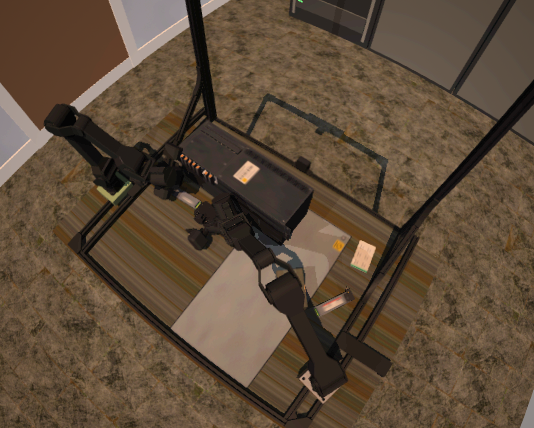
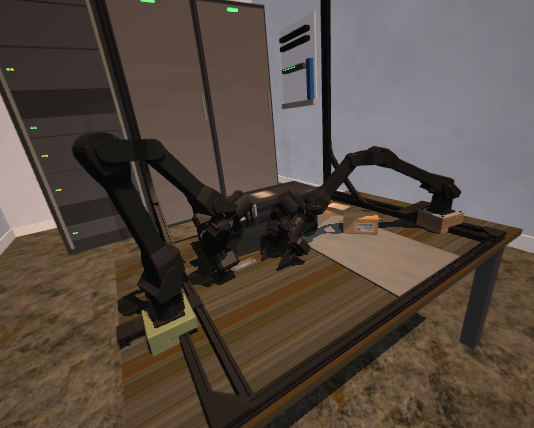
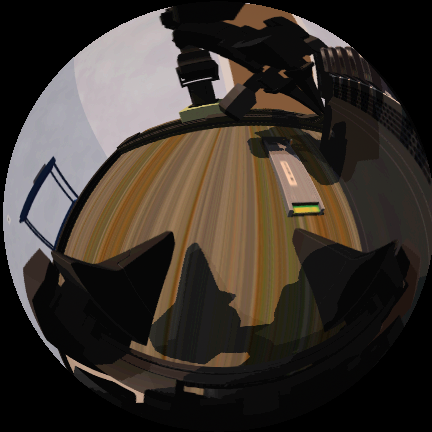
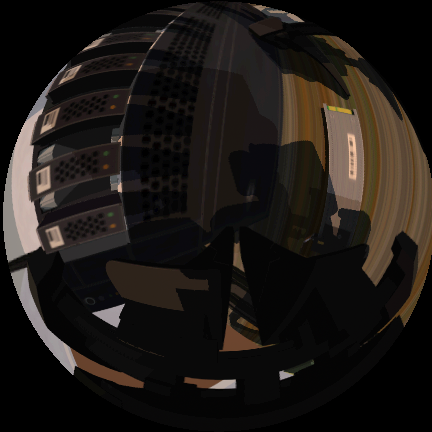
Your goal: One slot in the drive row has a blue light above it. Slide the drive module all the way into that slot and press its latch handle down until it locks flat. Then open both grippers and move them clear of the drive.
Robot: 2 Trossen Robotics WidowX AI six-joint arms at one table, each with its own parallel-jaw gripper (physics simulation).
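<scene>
The grey drive module lies flat on the table in front of the black drive chassis. Its yellow-green connector end faces my left gripper. The drive row shows several seated drives; I see no blue light, so I cannot tell which slot is marked. My left gripper is open and empty, low over the table beyond the module's connector end. My right gripper is shut on nothing, near the module's other end and the chassis.
A pale mat lies right of the arms. A second module, a small card and a tan box are farther right. Black frame rails edge the table, with upright posts at the back.
</scene>
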